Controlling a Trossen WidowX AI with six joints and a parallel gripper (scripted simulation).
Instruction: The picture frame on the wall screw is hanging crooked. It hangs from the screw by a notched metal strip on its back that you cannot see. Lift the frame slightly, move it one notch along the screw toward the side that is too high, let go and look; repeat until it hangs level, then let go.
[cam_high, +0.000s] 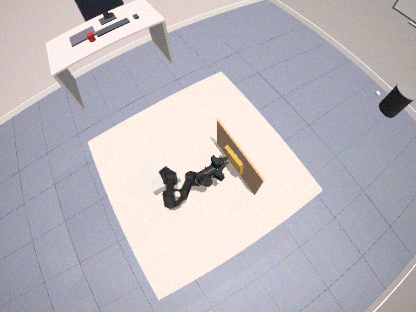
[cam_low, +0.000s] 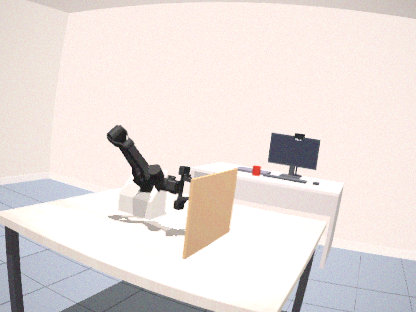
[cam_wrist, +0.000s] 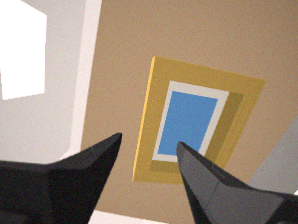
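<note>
Now: gripper tip 5 cm short of the picture frame, 5 cm above it and 1 cm to the left of it. Also, from my gripper tip: wall board (6 cm below, 6 cm ahead, 1 cm to the right).
</note>
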